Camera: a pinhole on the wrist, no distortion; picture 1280 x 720 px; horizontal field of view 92.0 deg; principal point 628.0 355.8 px. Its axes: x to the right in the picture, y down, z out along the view. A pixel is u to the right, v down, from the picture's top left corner.
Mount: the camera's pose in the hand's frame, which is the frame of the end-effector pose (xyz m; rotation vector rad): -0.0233 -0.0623 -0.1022 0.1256 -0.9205 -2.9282
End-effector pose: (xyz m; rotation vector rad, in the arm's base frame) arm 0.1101 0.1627 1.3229 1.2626 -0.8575 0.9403
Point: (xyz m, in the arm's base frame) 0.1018 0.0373 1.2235
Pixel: 842.1 666.8
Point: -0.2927 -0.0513 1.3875
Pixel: 668.0 145.8
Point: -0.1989 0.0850 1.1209
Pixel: 1132.6 82.8
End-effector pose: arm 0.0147 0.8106 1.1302 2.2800 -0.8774 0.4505
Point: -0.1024 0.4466 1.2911
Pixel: 253.6 30.9
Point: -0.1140 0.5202 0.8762
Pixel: 649.1 480.9
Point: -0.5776 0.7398 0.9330
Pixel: 1153.1 69.8
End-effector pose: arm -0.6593 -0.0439 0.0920 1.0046 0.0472 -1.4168
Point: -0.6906 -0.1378 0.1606
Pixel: 431.7 503.0
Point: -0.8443 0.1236 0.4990
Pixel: 1201.0 514.6
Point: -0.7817 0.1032 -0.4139
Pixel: behind the camera
